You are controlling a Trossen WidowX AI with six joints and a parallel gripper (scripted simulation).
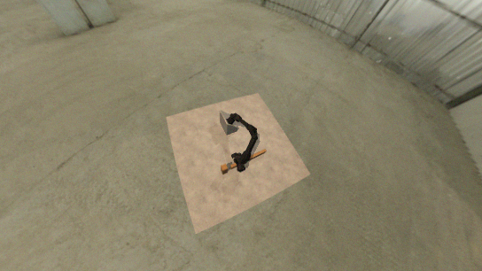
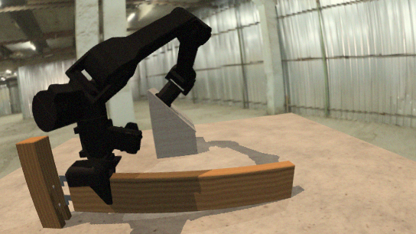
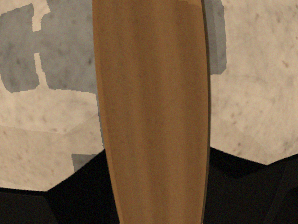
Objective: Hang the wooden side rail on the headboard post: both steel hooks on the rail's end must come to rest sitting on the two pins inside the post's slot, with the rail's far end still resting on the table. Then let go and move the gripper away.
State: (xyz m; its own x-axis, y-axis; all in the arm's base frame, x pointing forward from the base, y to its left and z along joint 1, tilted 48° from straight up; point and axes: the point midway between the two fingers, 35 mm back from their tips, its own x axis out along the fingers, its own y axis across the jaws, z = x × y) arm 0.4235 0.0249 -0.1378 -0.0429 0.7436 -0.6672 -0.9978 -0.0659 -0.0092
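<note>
My gripper tip is now 14 cm to the left of the wooden headboard post and 4 cm below it.
</note>
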